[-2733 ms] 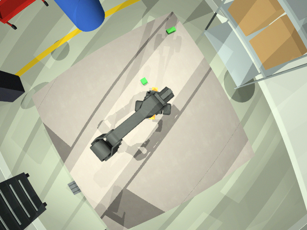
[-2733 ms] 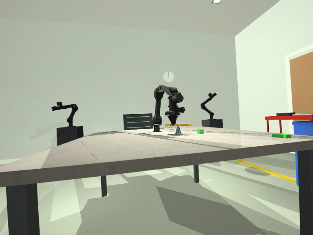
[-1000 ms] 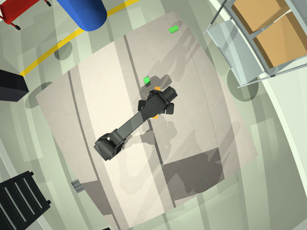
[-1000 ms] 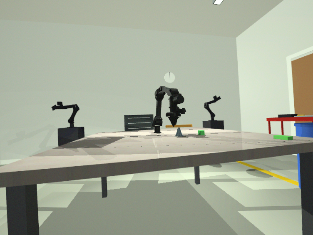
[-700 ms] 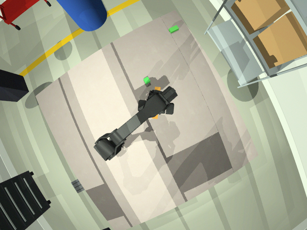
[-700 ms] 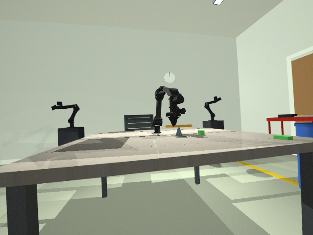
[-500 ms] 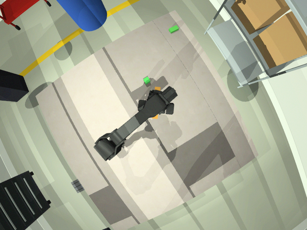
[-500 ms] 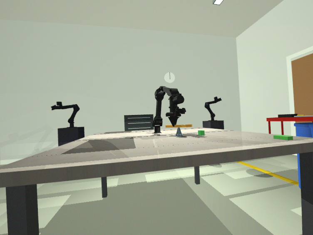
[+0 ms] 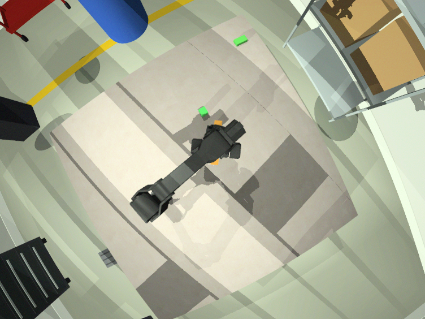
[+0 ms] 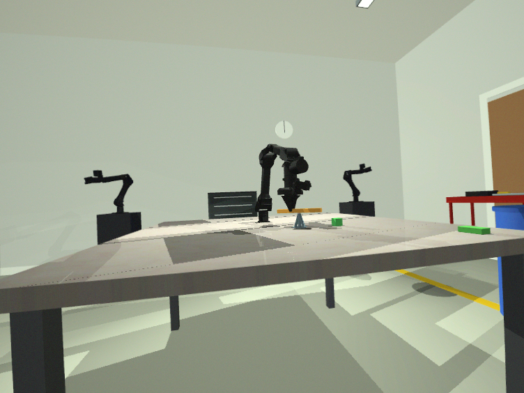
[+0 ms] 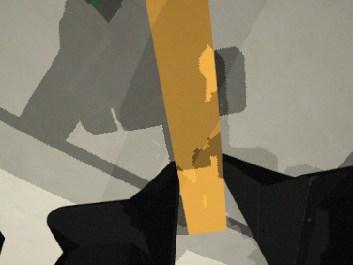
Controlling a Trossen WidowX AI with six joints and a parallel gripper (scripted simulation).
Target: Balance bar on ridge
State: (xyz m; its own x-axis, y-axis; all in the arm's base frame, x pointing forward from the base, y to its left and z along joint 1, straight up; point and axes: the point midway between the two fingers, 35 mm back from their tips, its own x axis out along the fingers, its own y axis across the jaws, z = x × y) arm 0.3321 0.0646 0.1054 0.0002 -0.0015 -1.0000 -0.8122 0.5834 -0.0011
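Right now the orange bar is 3 cm to the left of my gripper tip and 2 cm ahead of it. From my gripper tip the other things lie so: blue-grey ridge 4 cm below, 3 cm to the left, 2 cm ahead; then green cube 19 cm to the left, 5 cm below, 4 cm ahead; then green flat block 44 cm to the left, 41 cm ahead, 6 cm below.
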